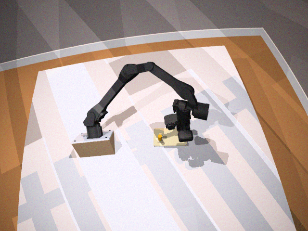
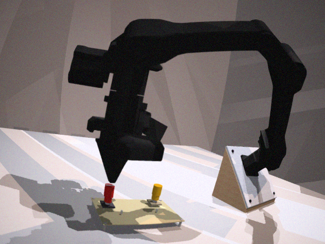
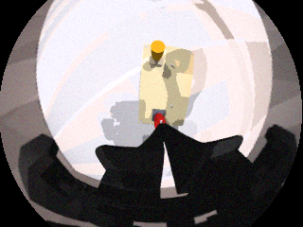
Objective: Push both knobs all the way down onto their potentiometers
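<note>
The red knob lies 20 mm below my gripper tip. Round my gripper tip: yellow knob 100 mm behind, 30 mm below, 10 mm to the right.
</note>
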